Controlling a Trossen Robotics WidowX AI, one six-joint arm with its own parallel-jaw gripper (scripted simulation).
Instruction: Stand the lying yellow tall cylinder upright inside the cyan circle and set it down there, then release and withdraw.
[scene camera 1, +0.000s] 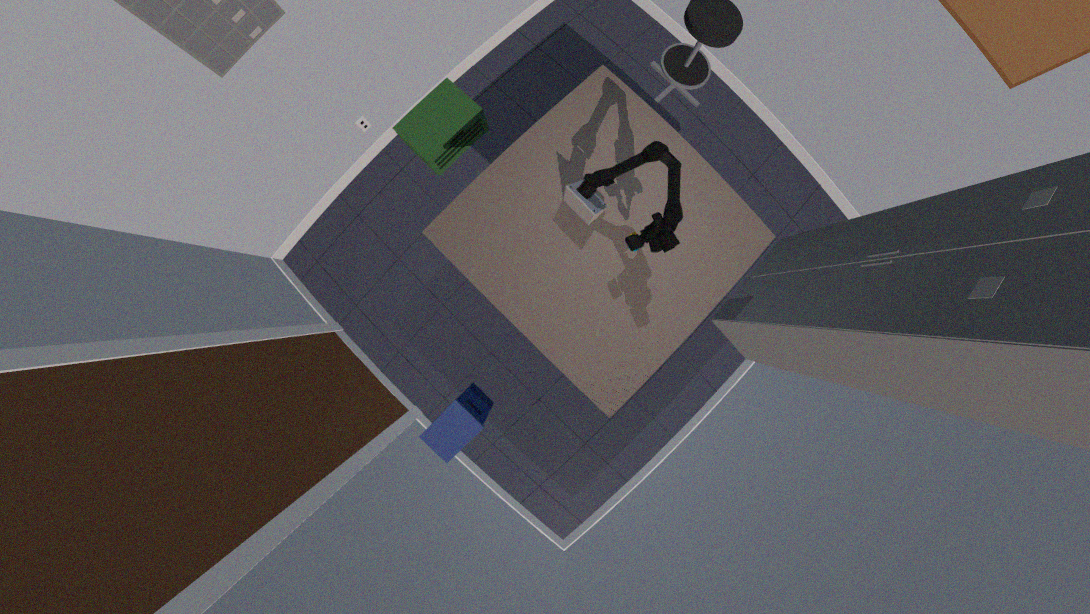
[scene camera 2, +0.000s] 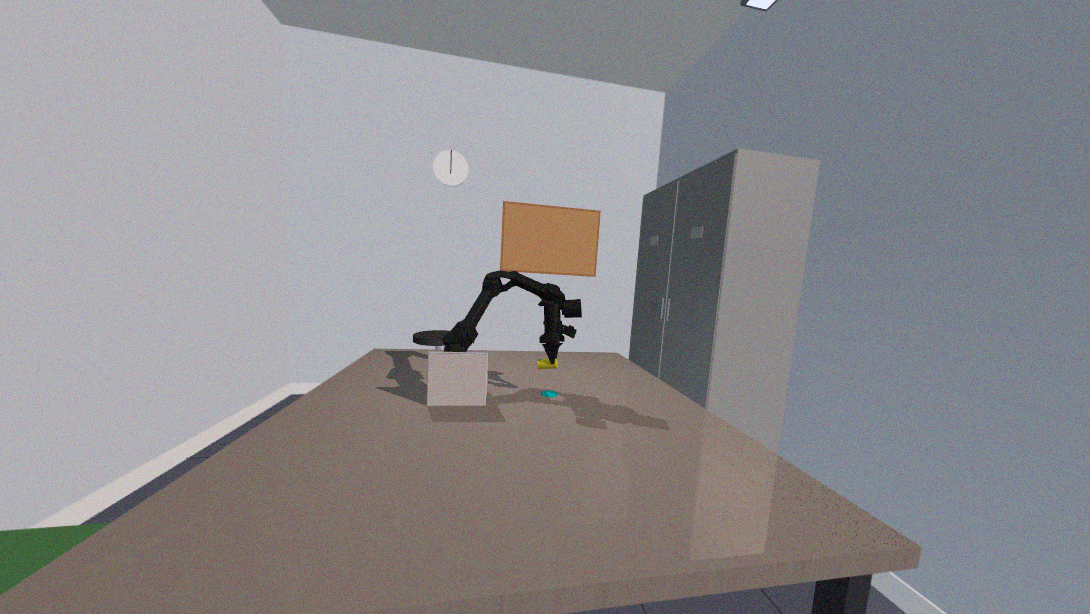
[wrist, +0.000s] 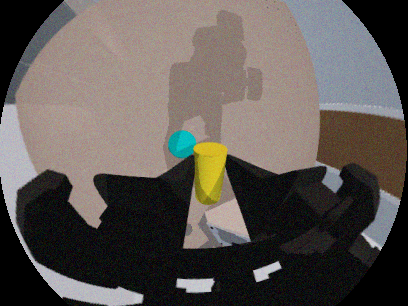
Labels:
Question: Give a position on a yellow tall cylinder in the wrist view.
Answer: At 210, 157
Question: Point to my gripper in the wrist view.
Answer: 209, 158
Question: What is my gripper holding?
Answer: A yellow tall cylinder.

